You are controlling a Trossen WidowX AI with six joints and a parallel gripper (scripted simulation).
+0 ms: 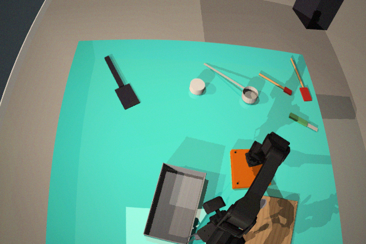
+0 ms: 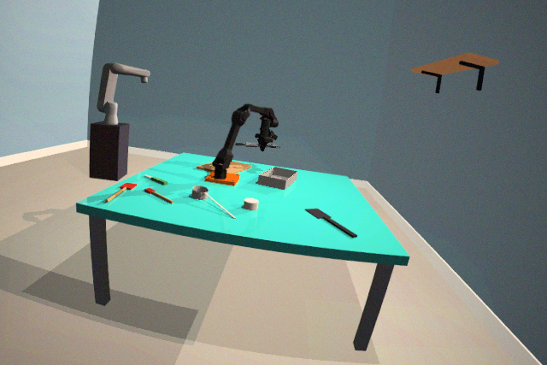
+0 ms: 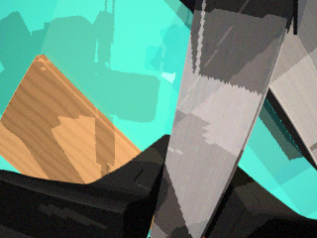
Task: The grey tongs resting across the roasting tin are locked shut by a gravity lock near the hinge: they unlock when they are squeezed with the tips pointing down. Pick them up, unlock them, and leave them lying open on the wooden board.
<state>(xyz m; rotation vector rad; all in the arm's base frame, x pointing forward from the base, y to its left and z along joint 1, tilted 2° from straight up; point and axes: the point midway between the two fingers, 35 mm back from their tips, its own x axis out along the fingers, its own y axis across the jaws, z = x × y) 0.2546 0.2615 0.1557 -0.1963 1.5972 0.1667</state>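
The wooden board lies 220 mm behind my gripper tip, 100 mm to the left of it and 150 mm below it. Also, from my gripper tip: white cylinder (100 mm behind, 640 mm to the right, 140 mm below); then green-handled tool (600 mm behind, 370 mm to the right, 150 mm below); then grey roasting tin (110 mm ahead, 130 mm to the right, 130 mm below).
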